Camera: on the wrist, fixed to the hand. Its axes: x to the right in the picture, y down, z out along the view.
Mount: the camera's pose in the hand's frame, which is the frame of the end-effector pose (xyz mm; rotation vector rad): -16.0 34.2 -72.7 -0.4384 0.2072 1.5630
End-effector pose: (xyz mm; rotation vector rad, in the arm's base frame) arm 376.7 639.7 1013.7 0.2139 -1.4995 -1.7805
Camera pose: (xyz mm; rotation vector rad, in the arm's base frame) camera 445.1 594.8 1017.8 -0.7768 -0.6137 -0.6669
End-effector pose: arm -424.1 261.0 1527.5 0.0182 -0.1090 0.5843
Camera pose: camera -449.1 284.2 1453.0 -0.6029 -0.0268 2.1017
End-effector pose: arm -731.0 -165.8 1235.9 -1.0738 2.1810 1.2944
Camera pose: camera -743.4 -212.3 1302.2 -0.5214 -1.8914 -1.4758
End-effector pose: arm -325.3 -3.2 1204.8 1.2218 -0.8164 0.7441
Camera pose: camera -352.8 73.6 1197.8 -0.1155 -1.6134 1.7405
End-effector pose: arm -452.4 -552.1 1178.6 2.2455 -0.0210 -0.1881
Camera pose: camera -456.1 -516.3 1252.2 1.2742 -1.3855 0.7890
